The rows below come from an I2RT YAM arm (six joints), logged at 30 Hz.
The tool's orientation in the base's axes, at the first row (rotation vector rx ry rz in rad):
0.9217, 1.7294, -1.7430
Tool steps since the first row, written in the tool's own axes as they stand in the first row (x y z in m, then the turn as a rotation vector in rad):
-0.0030, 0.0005, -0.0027, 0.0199, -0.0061, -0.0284
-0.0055, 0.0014, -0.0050, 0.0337, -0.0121, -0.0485
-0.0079, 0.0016, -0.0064, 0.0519, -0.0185, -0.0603
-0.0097, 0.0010, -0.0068, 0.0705, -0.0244, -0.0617
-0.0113, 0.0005, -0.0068, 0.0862, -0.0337, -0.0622
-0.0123, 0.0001, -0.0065, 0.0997, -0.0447, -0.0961
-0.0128, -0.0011, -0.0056, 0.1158, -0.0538, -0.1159
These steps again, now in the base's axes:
0.0026, 0.0023, 0.0021, -0.0142, 0.0306, -0.0100
0.0051, 0.0043, 0.0035, -0.0254, 0.0523, -0.0158
0.0070, 0.0054, 0.0053, -0.0406, 0.0663, -0.0251
0.0077, 0.0057, 0.0071, -0.0568, 0.0699, -0.0354
0.0083, 0.0056, 0.0086, -0.0739, 0.0726, -0.0414
0.0086, 0.0052, 0.0096, -0.0871, 0.1082, -0.0432
0.0079, 0.0043, 0.0107, -0.1022, 0.1301, -0.0487

